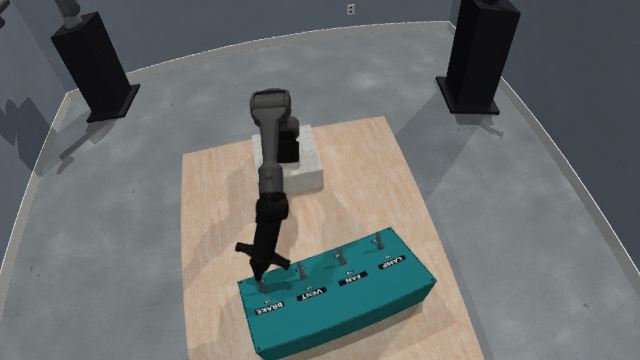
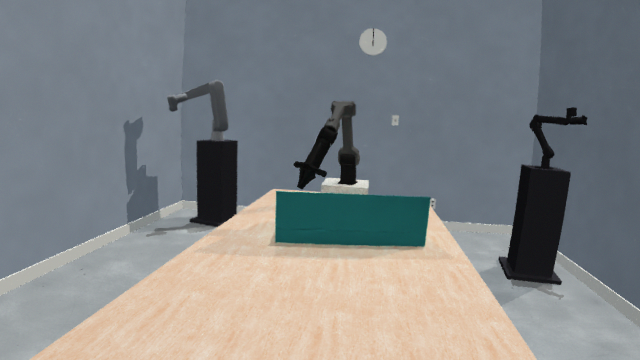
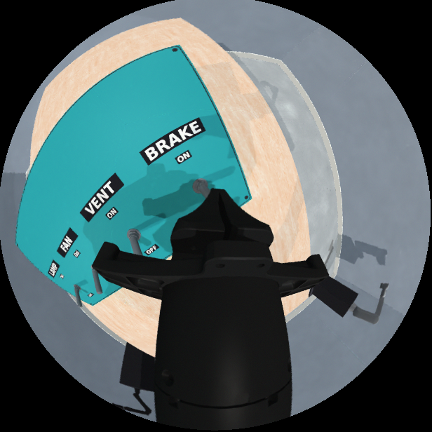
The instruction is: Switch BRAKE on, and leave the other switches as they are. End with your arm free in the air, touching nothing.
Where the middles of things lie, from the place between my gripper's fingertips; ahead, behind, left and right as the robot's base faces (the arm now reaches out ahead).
Right now the teal switch box (image 1: 334, 298) is 20 cm to the left of my hand, 6 cm below it and 2 cm ahead of it.
